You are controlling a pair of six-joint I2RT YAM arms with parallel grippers.
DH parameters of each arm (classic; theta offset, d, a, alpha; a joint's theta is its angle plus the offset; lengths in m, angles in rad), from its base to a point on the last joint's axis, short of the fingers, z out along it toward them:
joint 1: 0 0.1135 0.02 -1.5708
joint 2: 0 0 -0.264 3.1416
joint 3: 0.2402 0 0.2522 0
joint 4: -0.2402 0 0.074 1.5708
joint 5: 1.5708 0 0 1.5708
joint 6: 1.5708 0.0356 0 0
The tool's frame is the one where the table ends.
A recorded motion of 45 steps. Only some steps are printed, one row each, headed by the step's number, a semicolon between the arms.
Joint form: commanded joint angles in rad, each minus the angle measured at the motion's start. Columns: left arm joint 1, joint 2, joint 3, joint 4, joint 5, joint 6; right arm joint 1, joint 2, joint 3, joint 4, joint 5, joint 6.
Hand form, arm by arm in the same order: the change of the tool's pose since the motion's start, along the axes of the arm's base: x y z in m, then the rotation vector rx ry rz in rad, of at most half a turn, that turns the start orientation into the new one. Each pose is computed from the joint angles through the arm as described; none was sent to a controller.
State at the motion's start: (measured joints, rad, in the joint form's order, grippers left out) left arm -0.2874 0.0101 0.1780 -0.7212 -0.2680 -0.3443; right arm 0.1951 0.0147 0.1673 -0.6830 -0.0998 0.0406
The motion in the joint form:
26: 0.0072 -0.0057 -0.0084 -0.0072 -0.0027 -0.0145; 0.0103 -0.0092 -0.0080 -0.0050 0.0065 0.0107
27: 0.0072 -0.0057 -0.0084 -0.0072 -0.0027 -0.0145; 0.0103 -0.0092 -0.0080 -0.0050 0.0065 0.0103
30: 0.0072 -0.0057 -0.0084 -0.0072 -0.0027 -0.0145; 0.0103 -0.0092 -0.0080 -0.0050 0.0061 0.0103
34: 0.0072 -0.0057 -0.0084 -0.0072 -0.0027 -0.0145; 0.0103 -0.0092 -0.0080 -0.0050 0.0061 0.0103
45: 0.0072 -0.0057 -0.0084 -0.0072 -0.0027 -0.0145; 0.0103 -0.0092 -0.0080 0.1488 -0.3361 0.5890
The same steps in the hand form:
26: -0.0002 0.0008 -0.0030 -0.0083 0.0087 0.0169; -0.0005 0.0005 -0.0025 0.0048 0.0059 -0.0007
27: -0.0002 0.0008 -0.0030 -0.0083 0.0087 0.0169; -0.0005 0.0005 -0.0025 0.0045 0.0058 -0.0005
30: -0.0002 0.0008 -0.0030 -0.0083 0.0087 0.0169; -0.0005 0.0006 -0.0025 0.0047 0.0058 -0.0002
34: -0.0002 0.0008 -0.0030 -0.0083 0.0087 0.0169; -0.0005 0.0006 -0.0025 0.0047 0.0058 -0.0002
45: -0.0002 0.0008 -0.0030 -0.0083 0.0087 0.0169; 0.0015 0.0129 0.0137 0.6398 0.1421 0.0520

